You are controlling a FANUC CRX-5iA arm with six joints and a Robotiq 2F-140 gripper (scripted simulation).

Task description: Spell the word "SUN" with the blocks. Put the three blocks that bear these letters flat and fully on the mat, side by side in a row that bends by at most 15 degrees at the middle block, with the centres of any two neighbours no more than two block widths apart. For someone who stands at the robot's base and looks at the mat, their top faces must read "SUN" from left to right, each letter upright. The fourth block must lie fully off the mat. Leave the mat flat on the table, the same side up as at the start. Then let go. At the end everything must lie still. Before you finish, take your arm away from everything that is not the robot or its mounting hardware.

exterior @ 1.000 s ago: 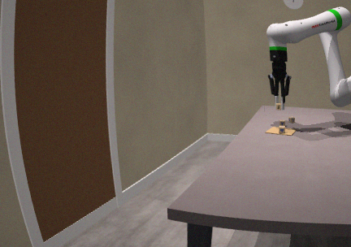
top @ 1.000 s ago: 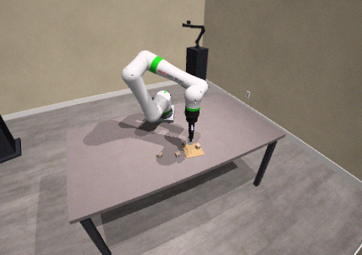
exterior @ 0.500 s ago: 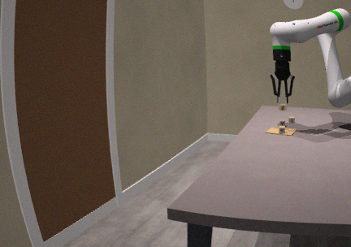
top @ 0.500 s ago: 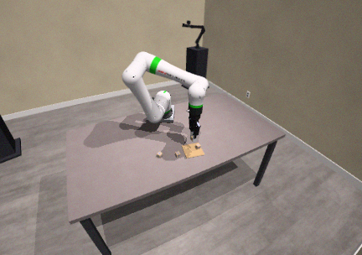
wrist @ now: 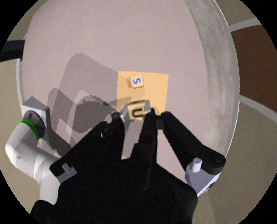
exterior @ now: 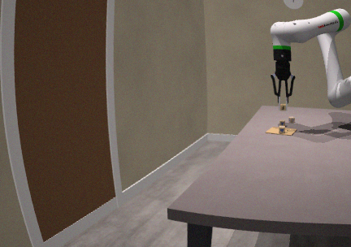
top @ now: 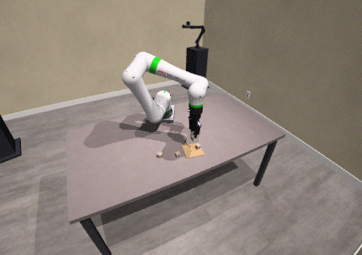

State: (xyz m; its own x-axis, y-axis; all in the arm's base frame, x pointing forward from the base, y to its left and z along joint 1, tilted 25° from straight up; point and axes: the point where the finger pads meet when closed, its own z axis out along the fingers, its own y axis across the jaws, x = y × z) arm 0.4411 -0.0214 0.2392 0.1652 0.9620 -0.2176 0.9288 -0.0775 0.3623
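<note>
The tan mat lies 140 mm below my hand. The rest, counted from my hand: tan letter block (20 mm below).
</note>
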